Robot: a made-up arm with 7 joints.
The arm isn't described. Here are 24 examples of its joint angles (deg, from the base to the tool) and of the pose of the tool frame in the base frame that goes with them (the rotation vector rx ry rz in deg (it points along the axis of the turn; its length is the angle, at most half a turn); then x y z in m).
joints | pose
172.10 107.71 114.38 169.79 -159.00 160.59 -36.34 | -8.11 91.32 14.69 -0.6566 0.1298 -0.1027
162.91 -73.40 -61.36 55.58 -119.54 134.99 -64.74 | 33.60 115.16 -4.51 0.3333 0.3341 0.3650
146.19 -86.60 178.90 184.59 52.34 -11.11 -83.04 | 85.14 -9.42 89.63 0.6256 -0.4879 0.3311
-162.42 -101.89 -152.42 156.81 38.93 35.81 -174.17 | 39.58 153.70 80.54 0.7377 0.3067 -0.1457
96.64 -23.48 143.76 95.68 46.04 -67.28 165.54 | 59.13 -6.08 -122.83 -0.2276 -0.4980 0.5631
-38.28 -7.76 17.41 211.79 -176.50 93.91 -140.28 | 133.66 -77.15 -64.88 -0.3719 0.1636 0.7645
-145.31 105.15 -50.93 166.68 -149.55 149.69 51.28 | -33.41 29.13 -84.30 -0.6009 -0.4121 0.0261
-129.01 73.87 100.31 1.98 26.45 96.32 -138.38 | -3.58 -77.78 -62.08 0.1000 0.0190 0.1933
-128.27 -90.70 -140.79 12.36 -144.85 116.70 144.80 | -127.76 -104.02 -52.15 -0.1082 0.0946 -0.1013
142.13 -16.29 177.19 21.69 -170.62 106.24 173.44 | 75.88 -30.27 106.17 0.2666 -0.2492 0.1025
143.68 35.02 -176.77 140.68 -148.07 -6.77 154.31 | 15.52 2.27 151.87 -0.1011 0.1421 0.9414
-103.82 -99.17 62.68 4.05 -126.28 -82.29 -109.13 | 12.46 -163.96 22.69 0.1317 0.0051 0.1451
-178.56 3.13 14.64 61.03 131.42 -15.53 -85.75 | -41.24 -126.43 19.76 -0.4573 -0.0669 0.3209
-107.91 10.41 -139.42 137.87 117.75 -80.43 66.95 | -14.28 96.89 64.50 -0.0574 0.1350 0.8385
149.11 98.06 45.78 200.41 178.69 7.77 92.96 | -6.79 -85.81 -76.79 -0.6293 0.5013 0.1543
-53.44 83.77 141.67 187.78 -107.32 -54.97 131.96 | 40.61 34.29 -88.98 0.3427 -0.6482 0.2553
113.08 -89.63 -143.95 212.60 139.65 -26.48 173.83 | 73.94 -63.96 66.97 0.1305 -0.7188 0.2916
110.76 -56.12 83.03 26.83 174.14 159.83 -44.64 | 51.00 -62.38 139.30 -0.2869 -0.2216 0.2750
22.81 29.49 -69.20 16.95 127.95 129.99 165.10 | 85.23 46.89 135.84 0.2633 -0.1624 0.1169
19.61 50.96 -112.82 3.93 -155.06 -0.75 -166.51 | 53.96 -116.08 -1.49 -0.0387 -0.1314 0.1215
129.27 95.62 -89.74 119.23 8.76 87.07 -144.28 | -32.62 94.36 -57.17 -0.0397 0.7300 0.0920
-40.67 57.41 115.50 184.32 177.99 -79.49 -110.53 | -47.34 40.77 -0.85 0.4596 -0.3637 0.5472
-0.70 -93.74 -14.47 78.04 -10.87 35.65 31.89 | -52.16 37.70 -141.82 -0.3898 -0.1285 0.6589
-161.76 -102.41 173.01 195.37 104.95 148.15 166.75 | 79.51 -66.45 -94.07 0.6170 0.3168 0.1541
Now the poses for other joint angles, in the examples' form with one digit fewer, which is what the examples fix.
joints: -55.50 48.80 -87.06 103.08 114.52 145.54 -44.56
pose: -109.5 50.2 -67.7 -0.013 -0.611 0.459
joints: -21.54 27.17 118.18 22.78 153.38 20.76 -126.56
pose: -99.6 -61.3 3.2 -0.028 0.290 0.176
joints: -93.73 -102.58 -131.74 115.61 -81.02 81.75 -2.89
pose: 32.1 142.9 -14.6 -0.235 0.559 -0.298
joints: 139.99 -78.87 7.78 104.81 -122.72 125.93 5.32
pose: -142.3 -12.4 -76.4 0.412 -0.306 0.664
